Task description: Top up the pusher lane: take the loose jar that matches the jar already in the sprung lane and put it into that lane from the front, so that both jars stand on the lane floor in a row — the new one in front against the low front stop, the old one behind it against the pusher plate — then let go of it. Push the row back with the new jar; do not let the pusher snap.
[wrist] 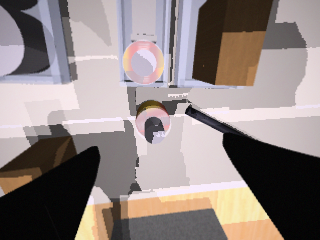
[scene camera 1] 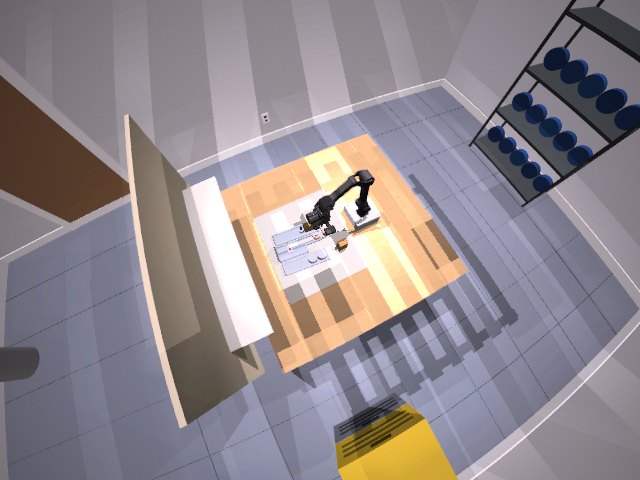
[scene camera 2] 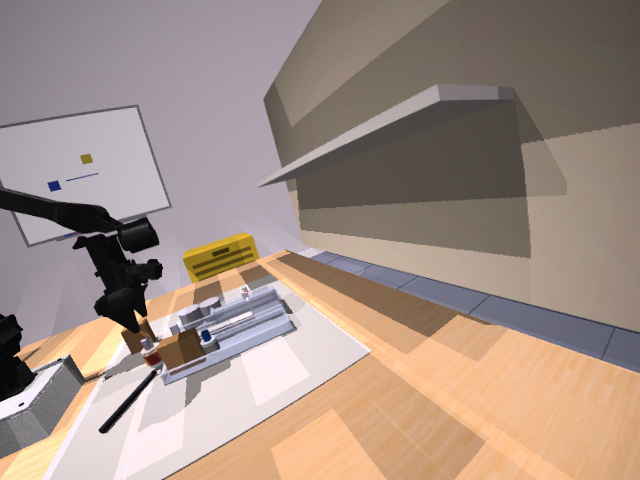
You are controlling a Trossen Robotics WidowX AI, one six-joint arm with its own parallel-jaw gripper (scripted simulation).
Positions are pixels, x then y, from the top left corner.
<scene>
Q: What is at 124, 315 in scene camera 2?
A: My gripper.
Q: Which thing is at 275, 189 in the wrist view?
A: My gripper.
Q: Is my gripper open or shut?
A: Open.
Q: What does my gripper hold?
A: Nothing.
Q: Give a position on a brown box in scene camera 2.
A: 178, 349
</scene>
